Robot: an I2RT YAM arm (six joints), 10 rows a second.
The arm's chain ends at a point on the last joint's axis. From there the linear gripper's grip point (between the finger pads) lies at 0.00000 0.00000 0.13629 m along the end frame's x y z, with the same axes.
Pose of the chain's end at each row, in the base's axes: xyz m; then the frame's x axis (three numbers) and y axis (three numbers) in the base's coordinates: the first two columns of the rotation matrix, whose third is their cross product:
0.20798 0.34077 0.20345 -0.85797 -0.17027 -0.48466 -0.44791 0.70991 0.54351
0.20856 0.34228 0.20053 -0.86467 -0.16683 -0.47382 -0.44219 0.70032 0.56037
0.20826 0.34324 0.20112 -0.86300 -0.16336 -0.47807 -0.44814 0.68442 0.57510
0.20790 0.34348 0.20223 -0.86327 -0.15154 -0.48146 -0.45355 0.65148 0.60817
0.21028 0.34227 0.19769 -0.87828 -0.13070 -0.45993 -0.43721 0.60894 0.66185
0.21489 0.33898 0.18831 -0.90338 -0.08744 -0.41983 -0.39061 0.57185 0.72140
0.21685 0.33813 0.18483 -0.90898 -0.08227 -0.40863 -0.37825 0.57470 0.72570
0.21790 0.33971 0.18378 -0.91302 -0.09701 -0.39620 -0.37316 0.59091 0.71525
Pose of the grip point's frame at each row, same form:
0.24226 0.43391 0.11004 -0.85797 -0.17027 -0.48466 -0.44791 0.70991 0.54351
0.24104 0.43687 0.10795 -0.86467 -0.16683 -0.47382 -0.44219 0.70032 0.56037
0.24005 0.44008 0.11064 -0.86300 -0.16336 -0.47807 -0.44814 0.68442 0.57510
0.23809 0.44480 0.11621 -0.86327 -0.15154 -0.48146 -0.45355 0.65148 0.60817
0.23666 0.44890 0.11701 -0.87828 -0.13070 -0.45993 -0.43721 0.60894 0.66185
0.23901 0.45015 0.11325 -0.90338 -0.08744 -0.41983 -0.39061 0.57185 0.72140
0.24072 0.44910 0.10939 -0.90898 -0.08227 -0.40863 -0.37825 0.57470 0.72570
0.24035 0.44886 0.10532 -0.91302 -0.09701 -0.39620 -0.37316 0.59091 0.71525

